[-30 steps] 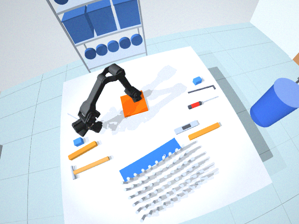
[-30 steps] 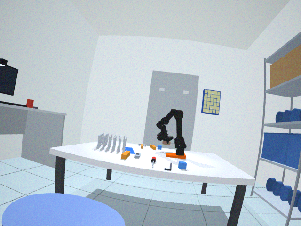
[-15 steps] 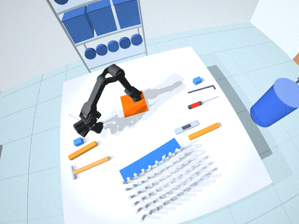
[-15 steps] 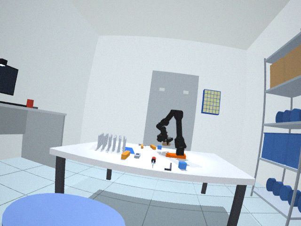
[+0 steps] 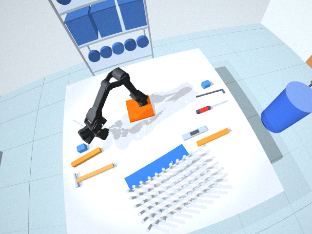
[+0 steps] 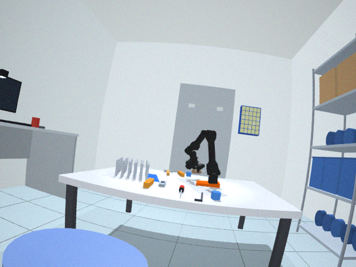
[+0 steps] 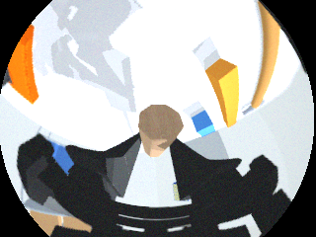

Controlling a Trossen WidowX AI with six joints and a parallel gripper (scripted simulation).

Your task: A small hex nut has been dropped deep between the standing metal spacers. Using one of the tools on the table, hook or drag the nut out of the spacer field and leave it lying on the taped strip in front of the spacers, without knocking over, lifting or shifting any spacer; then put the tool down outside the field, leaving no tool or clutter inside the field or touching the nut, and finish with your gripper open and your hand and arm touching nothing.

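My gripper tip is 8 cm past the wooden-handled pick tool and 6 cm to the left of it. The rest, counted from my gripper tip: hex nut 39 cm ahead, 37 cm to the left, 5 cm below; then grey plate 58 cm to the left, 29 cm ahead, 4 cm below; then blue taped strip 37 cm ahead, 28 cm to the left, 6 cm below.
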